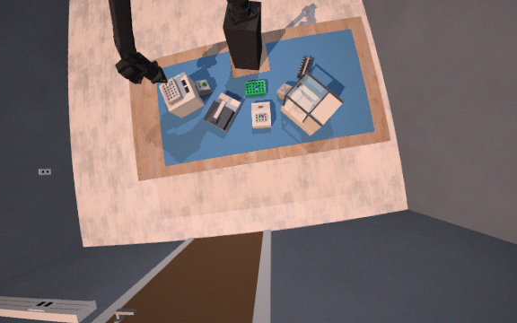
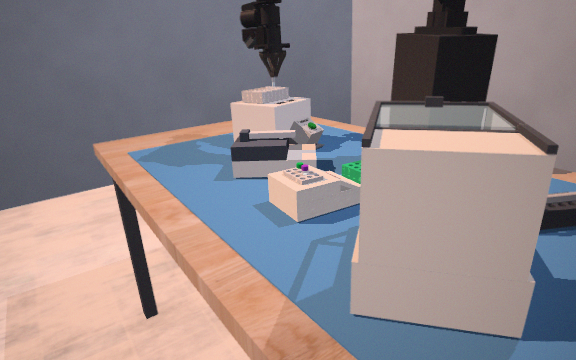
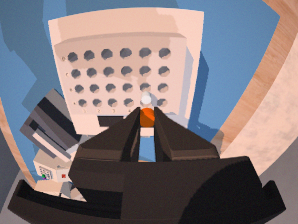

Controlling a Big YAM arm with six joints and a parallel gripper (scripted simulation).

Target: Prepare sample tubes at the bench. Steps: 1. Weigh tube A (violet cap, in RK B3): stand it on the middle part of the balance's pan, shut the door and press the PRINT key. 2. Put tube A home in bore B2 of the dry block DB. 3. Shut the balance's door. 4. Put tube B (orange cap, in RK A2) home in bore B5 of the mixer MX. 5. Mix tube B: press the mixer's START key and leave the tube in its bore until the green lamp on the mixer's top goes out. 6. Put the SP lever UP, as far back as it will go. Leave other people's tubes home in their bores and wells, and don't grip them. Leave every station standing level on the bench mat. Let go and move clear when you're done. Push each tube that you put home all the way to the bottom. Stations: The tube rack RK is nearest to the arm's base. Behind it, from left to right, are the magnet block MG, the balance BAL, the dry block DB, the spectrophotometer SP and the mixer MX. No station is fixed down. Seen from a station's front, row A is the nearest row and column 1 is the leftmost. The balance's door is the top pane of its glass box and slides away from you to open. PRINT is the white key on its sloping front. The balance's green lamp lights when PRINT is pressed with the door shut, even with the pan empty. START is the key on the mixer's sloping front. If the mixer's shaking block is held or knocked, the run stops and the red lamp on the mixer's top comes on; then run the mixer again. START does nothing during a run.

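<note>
Now: hand 20 mm above the orange-capped tube. The rest, counted from my hand: mixer's shaking block: 30 mm ahead, 10 mm to the right, 60 mm below; then spectrophotometer lever: 220 mm ahead, 210 mm to the left, 120 mm below; then mixer's start key: 10 mm ahead, 160 mm to the left, 140 mm below.
</note>
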